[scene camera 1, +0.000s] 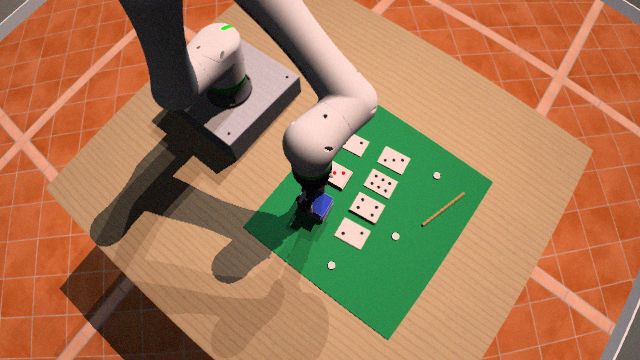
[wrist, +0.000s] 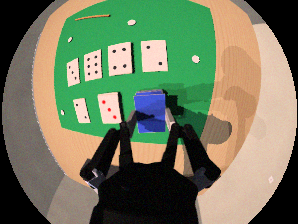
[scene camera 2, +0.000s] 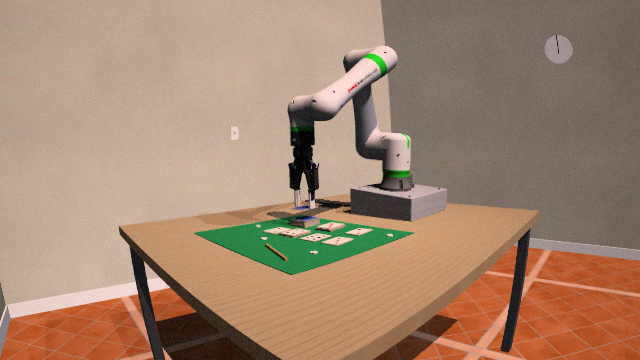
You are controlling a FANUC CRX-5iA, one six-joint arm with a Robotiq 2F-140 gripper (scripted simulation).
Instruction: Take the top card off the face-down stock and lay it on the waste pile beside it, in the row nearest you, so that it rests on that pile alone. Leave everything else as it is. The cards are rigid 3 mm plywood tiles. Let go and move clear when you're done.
The same spot on a green mat: (wrist: pixel 188 86) is (scene camera 1: pixel 312 245).
